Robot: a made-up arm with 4 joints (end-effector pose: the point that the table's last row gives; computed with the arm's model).
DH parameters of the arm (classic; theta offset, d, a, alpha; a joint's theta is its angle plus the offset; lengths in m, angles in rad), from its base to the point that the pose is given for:
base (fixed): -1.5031 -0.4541 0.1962 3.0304
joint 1: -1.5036 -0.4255 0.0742 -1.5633
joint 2: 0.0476 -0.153 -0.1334 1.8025
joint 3: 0 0.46 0.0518 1.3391
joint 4: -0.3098 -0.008 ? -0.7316
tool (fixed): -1.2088 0.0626 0 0
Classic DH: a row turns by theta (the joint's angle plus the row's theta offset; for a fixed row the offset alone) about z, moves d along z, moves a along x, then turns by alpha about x.
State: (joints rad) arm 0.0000 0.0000 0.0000 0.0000
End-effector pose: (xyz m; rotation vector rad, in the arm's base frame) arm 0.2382 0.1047 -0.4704 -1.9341 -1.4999 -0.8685
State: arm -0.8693 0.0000 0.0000 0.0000
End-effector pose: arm -0.0693 0.1703 -0.4367 -1.0212 -1.9828 -0.5110
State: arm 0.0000 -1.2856 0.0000 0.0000
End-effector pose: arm -0.2502 0.1046 -0.2606 -1.8171 -0.6728 0.4078
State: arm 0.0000 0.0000 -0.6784 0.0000
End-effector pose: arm 0.1550 0.2570 -0.4291 -1.2202 -2.0149 -0.7404
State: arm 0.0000 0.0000 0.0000 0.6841
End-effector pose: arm 0.1968 0.1047 -0.6080 -1.9468 -1.0777 -0.1561
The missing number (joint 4, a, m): 0.21
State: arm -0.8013 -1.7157 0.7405 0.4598
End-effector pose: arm -0.3697 -0.4576 0.0068 -2.1414 -0.4979 1.8955
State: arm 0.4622 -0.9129 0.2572 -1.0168
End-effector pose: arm 0.0576 0.0880 -0.2225 -2.6435 -1.0983 -0.9311
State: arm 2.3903 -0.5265 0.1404 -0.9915
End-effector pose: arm 0.2402 -0.3809 -0.2925 1.9477 -0.8819 0.4823
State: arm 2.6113 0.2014 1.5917 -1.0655
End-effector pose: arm -0.0121 -0.3187 -0.3273 0.6383 -1.6647 -0.6993
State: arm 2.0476 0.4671 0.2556 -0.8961
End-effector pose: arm 0.1478 -0.5347 -0.2555 1.4437 -0.0903 0.3497
